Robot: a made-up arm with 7 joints. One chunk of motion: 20 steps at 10 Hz.
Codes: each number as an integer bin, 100 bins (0 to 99) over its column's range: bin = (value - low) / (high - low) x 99, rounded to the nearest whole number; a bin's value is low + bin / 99 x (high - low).
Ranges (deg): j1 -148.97..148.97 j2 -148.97..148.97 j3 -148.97..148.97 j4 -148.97..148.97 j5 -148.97..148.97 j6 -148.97..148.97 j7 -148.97..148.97
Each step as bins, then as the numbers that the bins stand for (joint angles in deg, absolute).
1 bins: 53 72 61 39 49 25 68
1 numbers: 10.53 67.71 34.61 -31.60 -1.50 -73.73 55.68
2 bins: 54 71 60 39 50 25 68
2 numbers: 13.54 64.70 31.60 -31.60 1.50 -73.73 55.68
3 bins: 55 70 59 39 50 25 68
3 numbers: 16.55 61.69 28.59 -31.60 1.50 -73.73 55.68
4 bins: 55 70 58 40 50 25 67
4 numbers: 16.55 61.69 25.58 -28.59 1.50 -73.73 52.67
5 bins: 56 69 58 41 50 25 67
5 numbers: 19.56 58.69 25.58 -25.58 1.50 -73.73 52.67
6 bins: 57 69 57 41 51 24 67
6 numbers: 22.57 58.69 22.57 -25.58 4.51 -76.74 52.67
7 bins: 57 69 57 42 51 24 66
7 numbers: 22.57 58.69 22.57 -22.57 4.51 -76.74 49.66
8 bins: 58 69 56 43 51 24 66
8 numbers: 25.58 58.69 19.56 -19.56 4.51 -76.74 49.66
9 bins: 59 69 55 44 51 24 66
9 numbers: 28.59 58.69 16.55 -16.55 4.51 -76.74 49.66
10 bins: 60 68 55 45 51 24 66
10 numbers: 31.60 55.68 16.55 -13.54 4.51 -76.74 49.66
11 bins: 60 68 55 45 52 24 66
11 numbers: 31.60 55.68 16.55 -13.54 7.52 -76.74 49.66
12 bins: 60 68 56 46 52 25 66
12 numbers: 31.60 55.68 19.56 -10.53 7.52 -73.73 49.66
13 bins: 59 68 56 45 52 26 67
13 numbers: 28.59 55.68 19.56 -13.54 7.52 -70.72 52.67
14 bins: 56 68 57 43 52 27 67
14 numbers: 19.56 55.68 22.57 -19.56 7.52 -67.71 52.67
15 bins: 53 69 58 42 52 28 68
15 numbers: 10.53 58.69 25.58 -22.57 7.52 -64.70 55.68
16 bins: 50 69 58 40 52 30 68
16 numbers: 1.50 58.69 25.58 -28.59 7.52 -58.69 55.68
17 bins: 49 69 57 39 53 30 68
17 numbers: -1.50 58.69 22.57 -31.60 10.53 -58.69 55.68
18 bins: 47 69 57 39 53 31 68
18 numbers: -7.52 58.69 22.57 -31.60 10.53 -55.68 55.68
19 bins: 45 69 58 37 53 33 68
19 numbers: -13.54 58.69 25.58 -37.62 10.53 -49.66 55.68
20 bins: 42 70 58 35 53 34 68
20 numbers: -22.57 61.69 25.58 -43.64 10.53 -46.65 55.68
